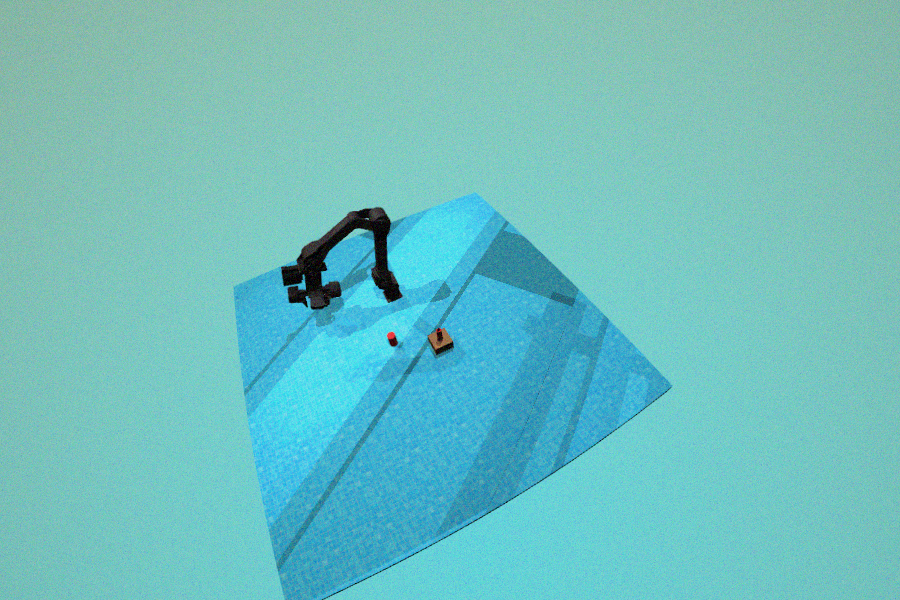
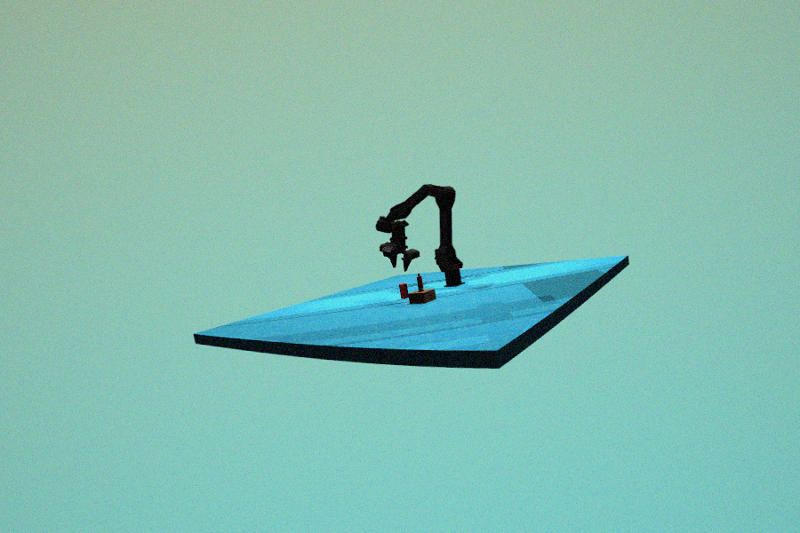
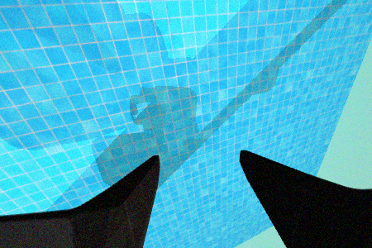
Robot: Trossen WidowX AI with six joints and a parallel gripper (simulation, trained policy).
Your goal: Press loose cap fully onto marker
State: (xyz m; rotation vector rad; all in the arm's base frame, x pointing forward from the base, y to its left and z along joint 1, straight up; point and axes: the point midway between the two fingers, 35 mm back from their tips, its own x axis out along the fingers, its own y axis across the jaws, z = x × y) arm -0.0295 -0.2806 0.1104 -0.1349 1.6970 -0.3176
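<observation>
Right now the red cap is 250 mm ahead of my gripper tip, 210 mm to the left of it and 50 mm below it. Round my gripper tip: tan holder block: 340 mm ahead, 350 mm to the left, 60 mm below.
</observation>
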